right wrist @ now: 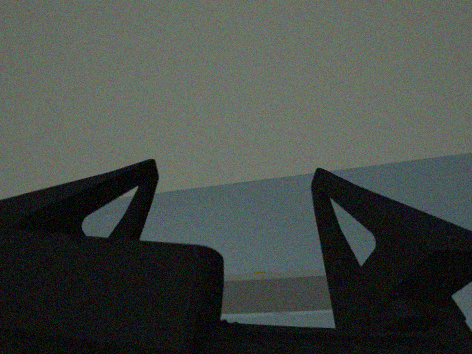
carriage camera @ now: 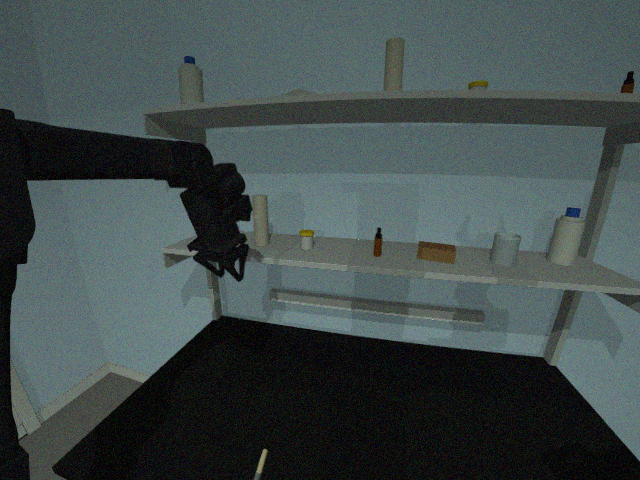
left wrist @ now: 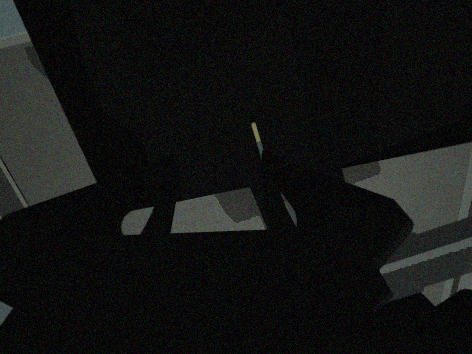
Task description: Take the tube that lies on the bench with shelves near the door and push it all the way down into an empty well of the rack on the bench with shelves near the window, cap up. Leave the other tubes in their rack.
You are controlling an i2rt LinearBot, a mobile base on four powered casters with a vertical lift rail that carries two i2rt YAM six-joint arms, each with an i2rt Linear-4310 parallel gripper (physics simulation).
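Frame: origin at the left arm's base, x ahead, y right, z down, level; centimetres.
Seen in the pictures: left gripper, between the fingertips: (carriage camera: 231,277) (left wrist: 219,161); right gripper, between the fingertips: (right wrist: 234,172).
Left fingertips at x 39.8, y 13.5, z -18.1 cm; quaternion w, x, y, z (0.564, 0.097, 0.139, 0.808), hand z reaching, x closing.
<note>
Pixels of each thing's top centre, then the offset from my left fingertips to it. "spot": a spot on its surface instead. Level surfaces: height alone.
- tube, centre of its top: (left wrist: 258,141) (carriage camera: 259,468) dx -9.3, dy +5.2, dz +47.3 cm
- black bench, height of its surface: dz +49.2 cm
- lower shelf, height of its surface: dz +3.5 cm
- white cylinder, a spot on its surface: (carriage camera: 260,221) spot: dx +35.1, dy -2.8, dz -5.6 cm
- small brown bottle, a spot on its surface: (carriage camera: 377,244) spot: dx +27.0, dy +36.6, dz -0.6 cm
- brown box, a spot on its surface: (carriage camera: 436,252) spot: dx +23.7, dy +54.3, dz +0.6 cm
- blue-capped bottle, a spot on its surface: (carriage camera: 565,240) spot: dx +22.6, dy +94.8, dz -4.5 cm
The tube (carriage camera: 262,458) (left wrist: 255,132) lies on the black bench (carriage camera: 351,392) (left wrist: 175,70). Its pale end shows at the bottom edge of the carriage view. In the left wrist view a bit of its green cap shows beside the right-hand finger, which hides the rest. My left gripper (carriage camera: 231,274) (left wrist: 219,161) is partly open and empty, pointing down above the bench; its dark fingers are hard to make out against the black top. My right gripper (right wrist: 234,172) is wide open and empty, facing the wall and ceiling. The rack does not show in these views.
A lower shelf (carriage camera: 341,262) over the bench holds a white cylinder (carriage camera: 260,221), a small brown bottle (carriage camera: 377,244), a brown box (carriage camera: 436,252) and a blue-capped bottle (carriage camera: 565,240). An upper shelf (carriage camera: 330,111) runs above it. The left arm reaches in from the picture's left.
</note>
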